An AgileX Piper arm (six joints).
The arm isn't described. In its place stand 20 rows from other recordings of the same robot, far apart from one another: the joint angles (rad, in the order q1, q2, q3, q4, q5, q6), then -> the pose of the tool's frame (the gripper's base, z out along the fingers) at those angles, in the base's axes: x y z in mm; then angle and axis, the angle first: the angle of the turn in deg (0 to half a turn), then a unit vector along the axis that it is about.
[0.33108 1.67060 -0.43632 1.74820 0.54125 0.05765] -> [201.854 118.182 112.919 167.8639 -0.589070 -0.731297 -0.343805]
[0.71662 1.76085 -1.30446 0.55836 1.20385 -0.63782] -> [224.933 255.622 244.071 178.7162 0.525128 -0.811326 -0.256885]
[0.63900 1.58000 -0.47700 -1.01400 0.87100 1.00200] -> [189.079 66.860 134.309 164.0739 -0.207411 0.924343 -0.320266]
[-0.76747 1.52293 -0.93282 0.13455 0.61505 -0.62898] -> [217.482 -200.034 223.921 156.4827 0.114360 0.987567 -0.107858]
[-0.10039 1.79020 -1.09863 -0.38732 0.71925 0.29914] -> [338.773 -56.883 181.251 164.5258 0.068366 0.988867 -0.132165]
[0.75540 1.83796 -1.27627 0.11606 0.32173 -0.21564] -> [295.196 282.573 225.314 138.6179 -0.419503 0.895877 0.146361]
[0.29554 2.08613 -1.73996 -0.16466 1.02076 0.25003] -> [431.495 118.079 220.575 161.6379 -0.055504 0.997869 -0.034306]
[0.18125 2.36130 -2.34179 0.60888 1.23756 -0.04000] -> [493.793 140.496 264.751 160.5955 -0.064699 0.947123 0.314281]
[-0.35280 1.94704 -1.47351 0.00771 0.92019 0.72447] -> [379.312 -139.070 209.505 165.1917 0.514418 0.857087 0.027867]
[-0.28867 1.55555 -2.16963 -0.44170 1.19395 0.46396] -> [264.480 -116.273 547.701 117.6215 0.398177 0.895131 -0.200490]
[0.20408 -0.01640 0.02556 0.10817 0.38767 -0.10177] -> [50.102 14.162 170.919 108.3047 -0.116969 0.988693 0.093833]
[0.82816 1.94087 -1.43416 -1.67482 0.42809 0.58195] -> [334.224 308.541 260.124 117.0330 -0.698861 0.653307 -0.291175]
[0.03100 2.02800 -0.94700 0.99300 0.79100 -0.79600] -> [317.977 64.089 88.283 177.1083 -0.013202 0.949199 0.314401]
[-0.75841 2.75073 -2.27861 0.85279 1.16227 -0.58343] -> [427.527 -318.413 56.616 151.5678 0.246291 0.921163 0.301331]
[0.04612 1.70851 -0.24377 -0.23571 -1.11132 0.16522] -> [231.208 29.739 131.194 107.1258 -0.072411 0.987009 0.143425]
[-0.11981 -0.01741 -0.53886 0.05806 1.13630 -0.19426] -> [-14.846 6.612 281.784 118.5057 -0.040669 0.997359 -0.060183]
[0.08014 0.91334 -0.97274 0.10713 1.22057 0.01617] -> [144.940 20.809 348.998 151.9120 -0.026301 0.997405 0.067022]
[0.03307 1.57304 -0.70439 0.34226 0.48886 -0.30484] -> [260.803 22.978 159.153 161.5984 -0.029470 0.996220 0.081712]
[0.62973 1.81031 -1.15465 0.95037 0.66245 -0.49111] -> [272.703 255.065 205.670 165.4540 -0.206663 0.913374 0.350769]
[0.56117 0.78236 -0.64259 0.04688 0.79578 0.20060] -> [115.775 76.372 290.052 142.6711 -0.167215 0.972906 0.159664]
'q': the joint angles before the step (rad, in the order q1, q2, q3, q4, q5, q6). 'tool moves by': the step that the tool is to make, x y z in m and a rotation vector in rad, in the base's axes. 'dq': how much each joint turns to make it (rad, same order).
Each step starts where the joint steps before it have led.
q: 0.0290 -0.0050 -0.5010 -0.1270 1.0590 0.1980
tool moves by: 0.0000 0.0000 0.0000 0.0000 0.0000 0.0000
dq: 0.0000 0.0000 0.0000 0.0000 0.0000 0.0000
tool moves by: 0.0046 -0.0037 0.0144 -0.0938 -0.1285 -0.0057
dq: -0.0002 0.0092 -0.0101 -0.0648 -0.1312 -0.0352
